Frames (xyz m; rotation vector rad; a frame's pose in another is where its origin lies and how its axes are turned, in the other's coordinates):
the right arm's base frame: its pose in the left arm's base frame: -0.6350 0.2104 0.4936 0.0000 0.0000 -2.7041
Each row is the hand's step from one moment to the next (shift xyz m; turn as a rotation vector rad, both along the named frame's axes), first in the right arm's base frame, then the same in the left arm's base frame.
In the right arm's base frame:
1: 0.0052 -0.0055 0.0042 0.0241 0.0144 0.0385
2: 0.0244 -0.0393 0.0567 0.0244 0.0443 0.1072
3: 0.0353 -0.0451 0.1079 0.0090 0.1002 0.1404
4: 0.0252 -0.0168 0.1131 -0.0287 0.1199 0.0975
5: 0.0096 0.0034 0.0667 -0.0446 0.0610 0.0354
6: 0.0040 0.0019 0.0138 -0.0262 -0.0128 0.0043
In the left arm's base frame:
1: -0.0070 0.0028 0.0042 -0.0157 -0.0233 0.0385
2: -0.0388 0.0253 0.0567 -0.0033 -0.0505 0.1072
3: -0.0511 0.0259 0.1079 0.0343 -0.0946 0.1404
4: -0.0299 0.0045 0.1131 0.0768 -0.0964 0.0975
5: -0.0073 -0.0071 0.0667 0.0662 -0.0364 0.0354
6: -0.0028 -0.0034 0.0138 0.0183 0.0227 0.0043

